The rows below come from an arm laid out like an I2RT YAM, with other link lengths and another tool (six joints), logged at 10 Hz.
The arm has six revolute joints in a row. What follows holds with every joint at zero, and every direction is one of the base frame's.
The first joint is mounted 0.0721 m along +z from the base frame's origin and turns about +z.
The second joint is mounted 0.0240 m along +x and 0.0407 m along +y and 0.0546 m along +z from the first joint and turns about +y.
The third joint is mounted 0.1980 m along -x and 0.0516 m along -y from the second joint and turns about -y.
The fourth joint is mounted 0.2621 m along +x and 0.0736 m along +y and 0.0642 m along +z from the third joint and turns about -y.
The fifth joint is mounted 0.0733 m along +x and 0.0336 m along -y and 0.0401 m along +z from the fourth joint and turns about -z.
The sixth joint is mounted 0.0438 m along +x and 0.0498 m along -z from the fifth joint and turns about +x.
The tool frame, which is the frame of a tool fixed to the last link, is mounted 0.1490 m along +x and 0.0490 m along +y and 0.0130 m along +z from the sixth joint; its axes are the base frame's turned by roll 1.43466, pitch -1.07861 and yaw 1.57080 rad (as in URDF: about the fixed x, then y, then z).
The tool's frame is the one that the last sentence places.
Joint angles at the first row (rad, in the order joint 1, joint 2, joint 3, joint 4, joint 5, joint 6):
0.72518, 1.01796, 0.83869, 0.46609, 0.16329, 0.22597
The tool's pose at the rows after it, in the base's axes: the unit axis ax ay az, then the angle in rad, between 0 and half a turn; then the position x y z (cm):
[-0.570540, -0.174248, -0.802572, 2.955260, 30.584, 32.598, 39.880]
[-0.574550, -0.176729, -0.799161, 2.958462, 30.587, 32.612, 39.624]
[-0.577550, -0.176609, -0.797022, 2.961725, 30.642, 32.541, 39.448]
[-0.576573, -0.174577, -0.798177, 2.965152, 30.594, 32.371, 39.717]
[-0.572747, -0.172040, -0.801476, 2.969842, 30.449, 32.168, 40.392]
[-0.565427, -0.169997, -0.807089, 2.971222, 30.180, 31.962, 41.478]
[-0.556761, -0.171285, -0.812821, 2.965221, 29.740, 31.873, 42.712]
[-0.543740, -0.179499, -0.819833, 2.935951, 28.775, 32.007, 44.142]
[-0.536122, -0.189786, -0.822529, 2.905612, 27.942, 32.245, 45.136]
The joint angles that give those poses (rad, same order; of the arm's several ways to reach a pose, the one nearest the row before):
0.72478, 1.01138, 0.83478, 0.45226, 0.16701, 0.22550
0.72558, 1.00644, 0.83373, 0.43636, 0.16836, 0.22549
0.72517, 1.00249, 0.83143, 0.42754, 0.17182, 0.22684
0.72480, 0.99604, 0.83409, 0.42228, 0.17605, 0.22497
0.72558, 0.98881, 0.84543, 0.41452, 0.18133, 0.21884
0.72558, 0.98225, 0.86551, 0.40647, 0.18102, 0.21081
0.72558, 0.97646, 0.89142, 0.39368, 0.17036, 0.20415
0.72556, 0.96578, 0.91695, 0.38125, 0.13271, 0.20517
0.72555, 0.95964, 0.94192, 0.35981, 0.09474, 0.21203

